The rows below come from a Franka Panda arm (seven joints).
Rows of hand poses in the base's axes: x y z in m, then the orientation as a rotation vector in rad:
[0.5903 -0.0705 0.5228 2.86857 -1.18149 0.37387]
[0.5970 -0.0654 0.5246 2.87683 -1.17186 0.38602]
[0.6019 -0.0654 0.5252 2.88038 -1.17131 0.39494]
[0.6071 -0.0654 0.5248 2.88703 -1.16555 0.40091]
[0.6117 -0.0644 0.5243 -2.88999 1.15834 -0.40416]
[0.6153 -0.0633 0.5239 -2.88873 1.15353 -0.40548]
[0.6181 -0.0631 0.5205 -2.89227 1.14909 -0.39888]
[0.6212 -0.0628 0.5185 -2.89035 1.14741 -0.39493]
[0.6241 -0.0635 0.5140 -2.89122 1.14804 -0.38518]
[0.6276 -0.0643 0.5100 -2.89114 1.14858 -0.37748]
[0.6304 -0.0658 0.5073 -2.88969 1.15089 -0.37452]
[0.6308 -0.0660 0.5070 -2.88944 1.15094 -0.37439]
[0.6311 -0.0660 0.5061 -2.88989 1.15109 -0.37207]
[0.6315 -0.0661 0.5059 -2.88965 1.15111 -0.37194]
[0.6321 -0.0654 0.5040 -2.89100 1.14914 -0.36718]
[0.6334 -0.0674 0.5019 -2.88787 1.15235 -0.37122]
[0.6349 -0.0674 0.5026 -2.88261 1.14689 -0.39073]
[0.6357 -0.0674 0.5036 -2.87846 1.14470 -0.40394]
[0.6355 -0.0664 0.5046 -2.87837 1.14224 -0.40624]
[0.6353 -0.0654 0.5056 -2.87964 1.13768 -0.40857]
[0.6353 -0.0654 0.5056 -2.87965 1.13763 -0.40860]
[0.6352 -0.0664 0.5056 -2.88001 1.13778 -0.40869]
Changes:
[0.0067 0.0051 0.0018 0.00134 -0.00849 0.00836]
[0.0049 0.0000 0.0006 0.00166 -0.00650 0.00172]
[0.0052 0.0000 -0.0004 0.00246 -0.00471 0.00556]
[0.0046 0.0010 -0.0005 0.00273 -0.00331 0.00549]
[0.0036 0.0011 -0.0004 0.00184 -0.00190 0.00288]
[0.0028 0.0002 -0.0034 0.00045 0.00445 0.00334]
[0.0031 0.0003 -0.0020 0.00345 0.00111 0.00091]
[0.0029 -0.0007 -0.0045 0.00249 0.00574 -0.00012]
[0.0035 -0.0008 -0.0040 0.00259 0.00423 -0.00022]
[0.0028 -0.0015 -0.0027 0.00165 0.00133 -0.00159]
[0.0004 -0.0002 -0.0003 0.00024 -0.00003 -0.00006]
[0.0003 0.0000 -0.0009 0.00038 0.00147 0.00000]
[0.0004 -0.0001 -0.0002 0.00024 -0.00003 -0.00004]
[0.0006 0.0007 -0.0019 0.00100 0.00289 0.00150]
[0.0013 -0.0020 -0.0021 0.00044 -0.00306 -0.00249]
[0.0015 0.0000 0.0007 -0.00087 -0.01357 0.00245]
[0.0008 0.0000 0.0010 -0.00055 -0.00921 0.00062]
[-0.0002 0.0010 0.0010 -0.00012 -0.00163 0.00151]
[-0.0002 0.0010 0.0010 -0.00076 -0.00136 0.00300]
[0.0000 0.0000 0.0000 -0.00001 -0.00002 0.00003]
[-0.0001 -0.0010 0.0000 -0.00038 0.00012 -0.00006]

